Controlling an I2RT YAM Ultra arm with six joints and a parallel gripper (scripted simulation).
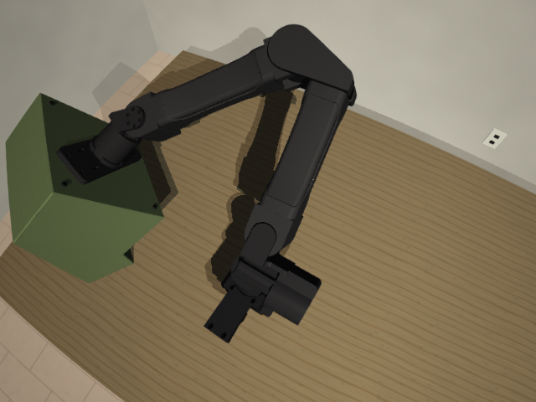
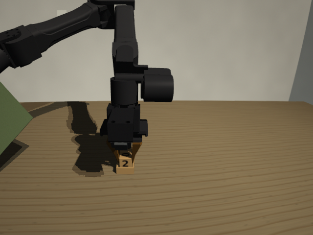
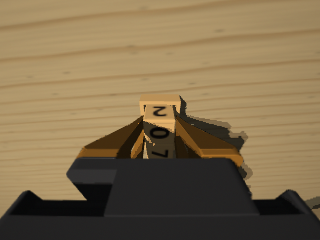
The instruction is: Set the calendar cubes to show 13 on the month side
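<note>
Right now my hand is right at the wooden cube. Round my hand: wooden tray (20 mm to the left, 20 mm below).
</note>
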